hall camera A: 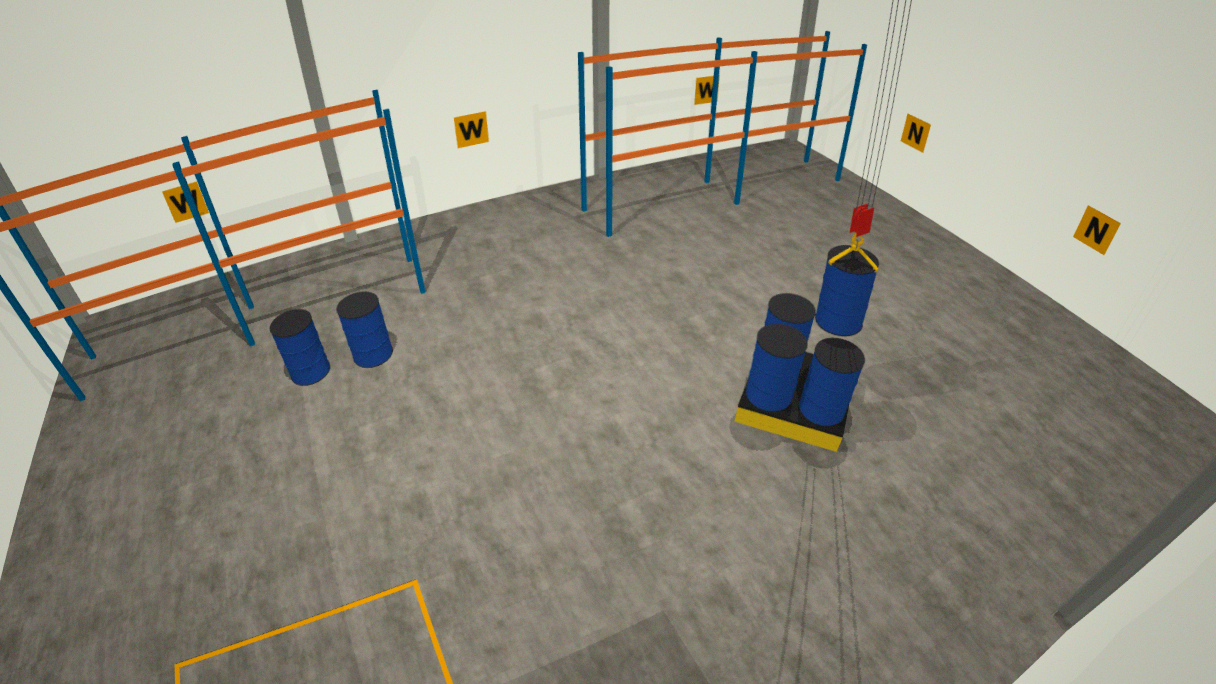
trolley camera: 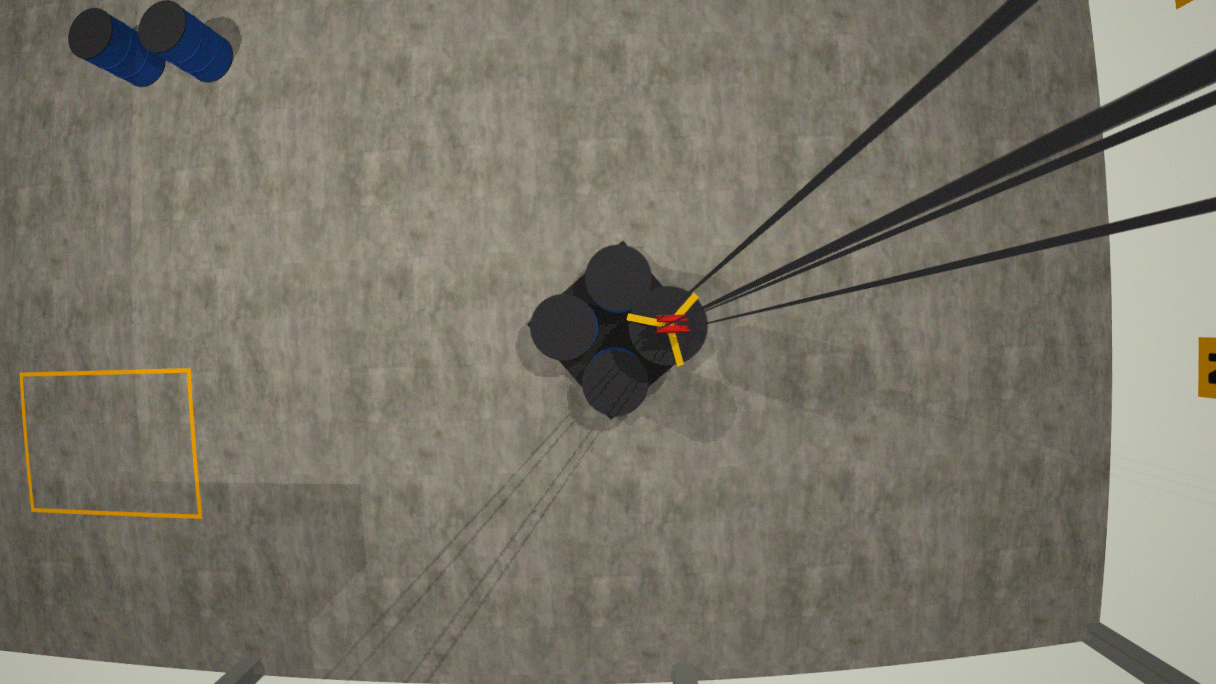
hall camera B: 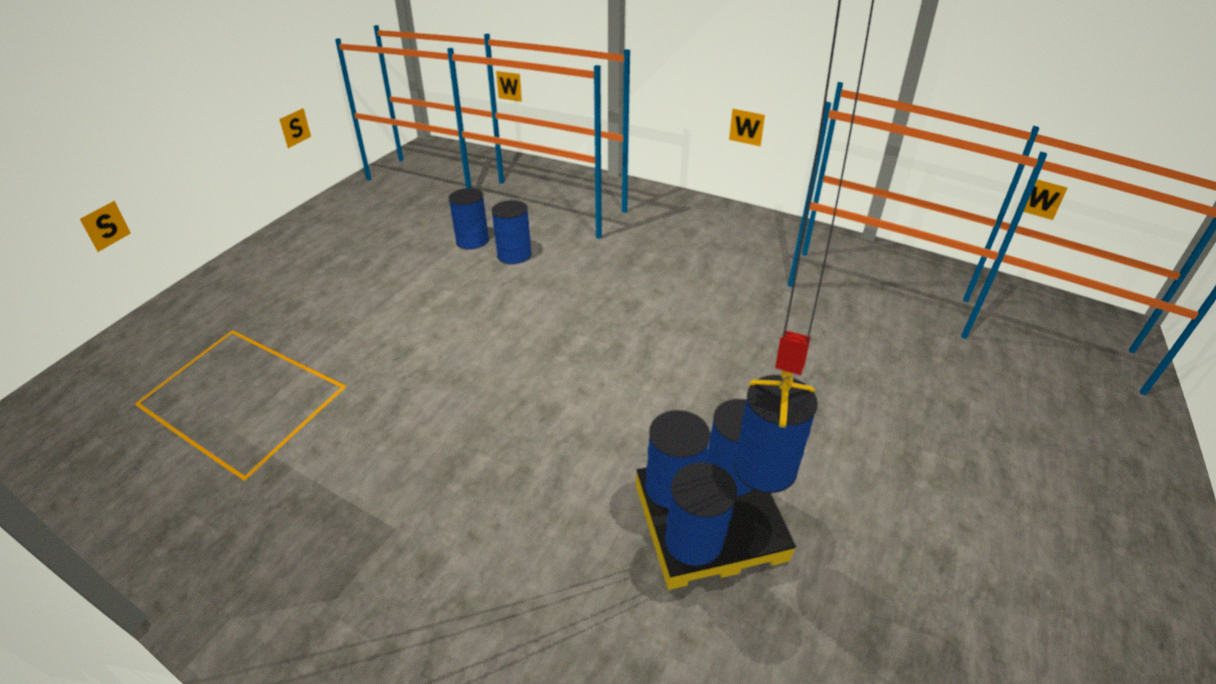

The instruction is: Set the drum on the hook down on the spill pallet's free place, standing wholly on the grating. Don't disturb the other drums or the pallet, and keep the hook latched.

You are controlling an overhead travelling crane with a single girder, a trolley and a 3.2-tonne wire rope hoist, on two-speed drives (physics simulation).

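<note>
The hung blue drum [hall camera A: 844, 297] [hall camera B: 775, 446] [trolley camera: 690, 340] is upright, held at its lid by my gripper [hall camera A: 854, 255] [hall camera B: 784, 398] [trolley camera: 670, 324], a yellow three-armed grab under the red hook block. It hangs clear above the yellow-rimmed spill pallet [hall camera A: 786, 429] [hall camera B: 765, 561]. In the trolley view it covers much of the pallet's right corner, the free place. In hall camera B, part of the dark grating [hall camera B: 752, 527] shows below it. Three drums stand on the pallet: one [hall camera A: 772, 374] [hall camera B: 676, 463] [trolley camera: 563, 327], another [hall camera A: 826, 387] [hall camera B: 697, 527] [trolley camera: 613, 391] and a third [hall camera A: 786, 319] [hall camera B: 727, 442] [trolley camera: 618, 276]. The hook latch is too small to judge.
Two more blue drums [hall camera A: 299, 348] [hall camera A: 363, 330] stand far from the pallet, near a blue and orange rack [hall camera A: 396, 178]. Another rack [hall camera A: 608, 153] stands by the W wall. An orange rectangle [hall camera B: 289, 359] [trolley camera: 106, 371] is marked on the floor.
</note>
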